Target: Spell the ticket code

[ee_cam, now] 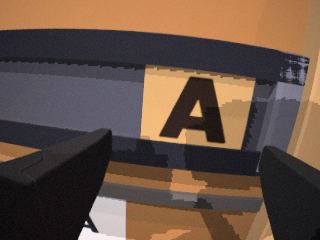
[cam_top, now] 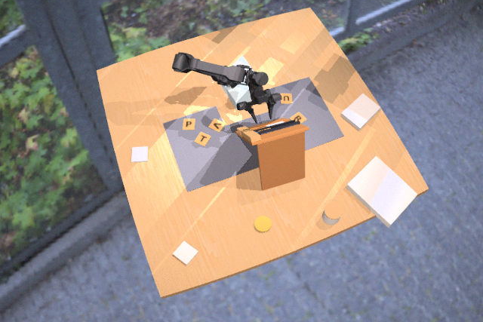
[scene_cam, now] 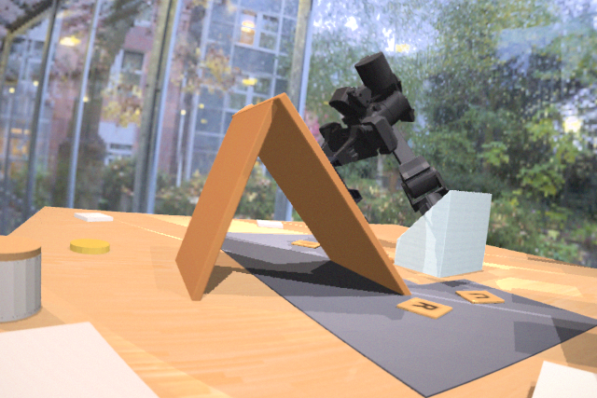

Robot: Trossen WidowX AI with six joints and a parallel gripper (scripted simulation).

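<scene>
Now: gripper tip 14 cm past the t tile, 24 cm to the left of it and 18 cm above it. Also, from my gripper tip: white ticket 2 cm behind, 7 cm to the left, 10 cm below; grey mat 13 cm behind, 19 cm below.
</scene>
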